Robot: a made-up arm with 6 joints. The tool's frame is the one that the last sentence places. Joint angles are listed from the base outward.
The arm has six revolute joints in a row. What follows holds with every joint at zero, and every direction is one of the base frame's.
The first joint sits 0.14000 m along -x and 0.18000 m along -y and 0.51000 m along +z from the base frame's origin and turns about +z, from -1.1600 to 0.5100 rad.
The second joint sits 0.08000 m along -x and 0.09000 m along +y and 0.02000 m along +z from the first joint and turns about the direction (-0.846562, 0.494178, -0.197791), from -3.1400 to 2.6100 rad.
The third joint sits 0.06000 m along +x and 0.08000 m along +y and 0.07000 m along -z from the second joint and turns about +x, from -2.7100 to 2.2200 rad.
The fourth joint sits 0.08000 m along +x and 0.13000 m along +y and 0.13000 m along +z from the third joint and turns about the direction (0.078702, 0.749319, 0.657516), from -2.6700 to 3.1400 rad.
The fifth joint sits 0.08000 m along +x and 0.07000 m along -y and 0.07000 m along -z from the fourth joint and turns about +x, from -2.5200 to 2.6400 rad.
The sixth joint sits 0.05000 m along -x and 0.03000 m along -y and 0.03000 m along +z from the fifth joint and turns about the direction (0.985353, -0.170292, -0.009), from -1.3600 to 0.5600 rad.
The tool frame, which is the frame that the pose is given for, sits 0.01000 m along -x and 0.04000 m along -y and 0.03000 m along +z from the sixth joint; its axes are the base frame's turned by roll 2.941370, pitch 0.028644 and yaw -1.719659 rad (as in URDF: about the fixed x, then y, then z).
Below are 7 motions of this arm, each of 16 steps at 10 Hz.
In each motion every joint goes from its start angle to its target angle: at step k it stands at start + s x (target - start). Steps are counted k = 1, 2, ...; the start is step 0. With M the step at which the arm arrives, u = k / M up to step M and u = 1 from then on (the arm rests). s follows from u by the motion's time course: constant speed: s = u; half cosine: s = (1 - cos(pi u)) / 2; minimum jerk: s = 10 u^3 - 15 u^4 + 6 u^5.
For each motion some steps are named. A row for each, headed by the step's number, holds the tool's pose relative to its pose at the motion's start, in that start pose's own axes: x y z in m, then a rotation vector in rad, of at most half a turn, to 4 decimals.
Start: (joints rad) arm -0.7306 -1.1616 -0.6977 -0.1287 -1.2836 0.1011
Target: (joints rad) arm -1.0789 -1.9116 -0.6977 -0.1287 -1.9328 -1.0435
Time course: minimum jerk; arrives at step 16
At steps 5, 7, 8, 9, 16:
5: 0.0124 -0.0109 -0.0090 -0.0530 0.2280 0.1452
7: 0.0254 -0.0227 -0.0138 -0.1436 0.4893 0.2959
8: 0.0324 -0.0291 -0.0138 -0.2091 0.6384 0.3729
9: 0.0395 -0.0351 -0.0117 -0.2842 0.7874 0.4421
16: 0.0648 -0.0495 0.0102 -0.5962 1.2743 0.6010

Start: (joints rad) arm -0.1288 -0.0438 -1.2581 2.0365 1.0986 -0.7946
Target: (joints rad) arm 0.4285 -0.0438 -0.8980 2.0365 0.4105 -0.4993
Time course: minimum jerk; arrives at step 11
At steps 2, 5, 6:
2: -0.0044 -0.0008 0.0013 0.0158 0.0428 0.0135
5: -0.0430 -0.0105 0.0180 0.1366 0.4000 0.1268
6: -0.0613 -0.0171 0.0299 0.1859 0.5660 0.1787

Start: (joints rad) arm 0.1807 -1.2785 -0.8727 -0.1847 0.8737 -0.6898
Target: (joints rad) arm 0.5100 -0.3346 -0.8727 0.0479 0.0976 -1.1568
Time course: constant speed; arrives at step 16
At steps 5, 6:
5: -0.0444 0.0088 0.0259 -0.1496 0.6319 -0.0560
6: -0.0534 0.0121 0.0339 -0.1684 0.7601 -0.0761

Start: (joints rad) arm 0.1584 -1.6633 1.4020 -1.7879 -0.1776 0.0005
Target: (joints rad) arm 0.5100 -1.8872 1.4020 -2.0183 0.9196 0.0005
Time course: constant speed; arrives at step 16
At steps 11, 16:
11: 0.0359 0.0324 0.0366 -0.0560 -0.6146 0.1988
16: 0.0371 0.0505 0.0544 0.0071 -0.8876 0.2793

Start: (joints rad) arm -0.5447 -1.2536 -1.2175 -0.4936 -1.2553 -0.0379
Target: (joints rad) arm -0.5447 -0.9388 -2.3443 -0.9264 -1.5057 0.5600
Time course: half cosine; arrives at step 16
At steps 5, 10, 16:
5: -0.0395 0.0478 -0.0194 0.1829 0.1421 0.1494
10: -0.1335 0.1446 -0.0030 0.6782 0.3777 0.4157
16: -0.1887 0.1907 0.0469 1.0718 0.4936 0.5301

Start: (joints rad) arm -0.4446 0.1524 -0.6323 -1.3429 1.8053 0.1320
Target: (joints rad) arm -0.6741 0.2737 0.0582 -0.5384 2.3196 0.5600
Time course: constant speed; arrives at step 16
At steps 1, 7, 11, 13, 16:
1: 0.0082 0.0017 0.0021 0.0178 -0.0703 0.0550
7: 0.0471 0.0171 0.0208 0.2108 -0.5226 0.3344
11: 0.0612 0.0255 0.0379 0.4118 -0.8428 0.4612
13: 0.0646 0.0272 0.0468 0.5304 -1.0055 0.5037
16: 0.0660 0.0255 0.0592 0.7272 -1.2504 0.5390

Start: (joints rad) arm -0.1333 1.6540 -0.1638 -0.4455 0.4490 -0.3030
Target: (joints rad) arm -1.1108 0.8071 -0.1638 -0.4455 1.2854 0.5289
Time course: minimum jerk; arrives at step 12
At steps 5, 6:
5: 0.0109 -0.0225 0.0025 -0.2983 -0.8503 -0.0101
6: 0.0054 -0.0316 0.0065 -0.3915 -1.2296 0.0695

